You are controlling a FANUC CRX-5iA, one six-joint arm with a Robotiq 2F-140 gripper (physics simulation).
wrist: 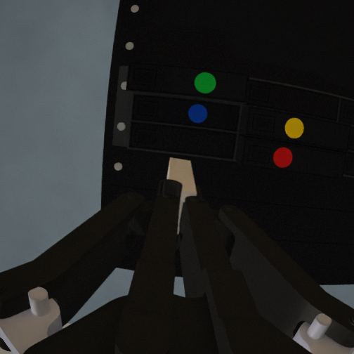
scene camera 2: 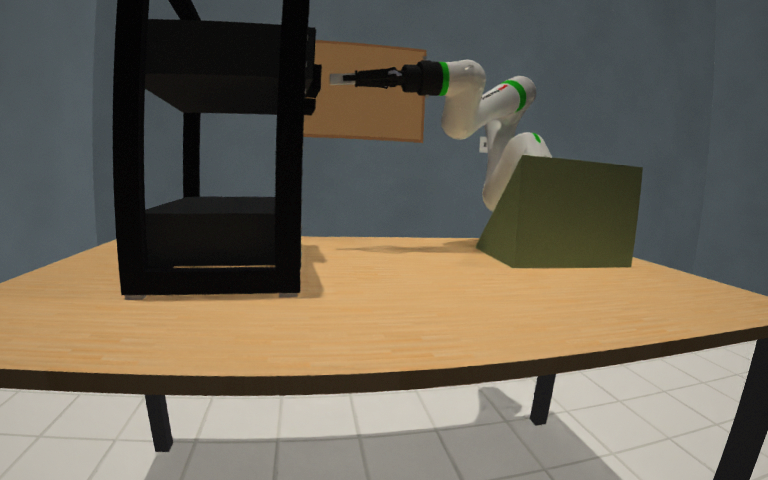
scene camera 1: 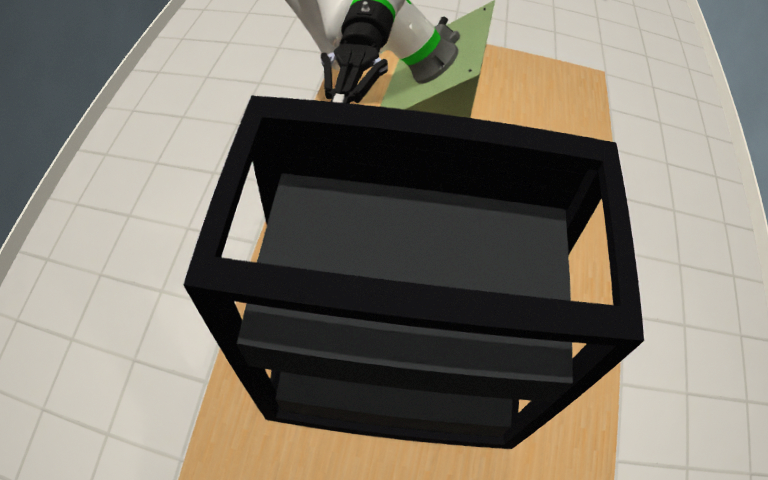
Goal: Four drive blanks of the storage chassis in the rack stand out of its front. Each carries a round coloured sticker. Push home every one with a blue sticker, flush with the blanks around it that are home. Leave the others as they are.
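The black rack (scene camera 1: 419, 300) (scene camera 2: 288, 186) holds the storage chassis (scene camera 1: 419, 243) (scene camera 2: 212, 48) in its upper part. In the wrist view the blank with the blue sticker (wrist: 197, 113) looks level with the plain blank (wrist: 180, 142) below it. The blank with the green sticker (wrist: 205, 82) above stands out. The blanks with the yellow sticker (wrist: 294, 128) and the red sticker (wrist: 282, 157), to the right, also stand out. My gripper (scene camera 1: 339, 97) (scene camera 2: 335, 79) (wrist: 177, 175) is shut and empty, its pale tips a short gap in front of the chassis front. In the wrist view the tips show below the plain blank.
A second dark unit (scene camera 2: 209, 240) sits low in the rack. The rack stands on the wooden table (scene camera 1: 543, 96) (scene camera 2: 396, 322). The arm's green wedge base (scene camera 1: 441, 93) (scene camera 2: 572, 215) stands on the table, facing the rack front. A brown board (scene camera 2: 368, 113) hangs on the wall behind.
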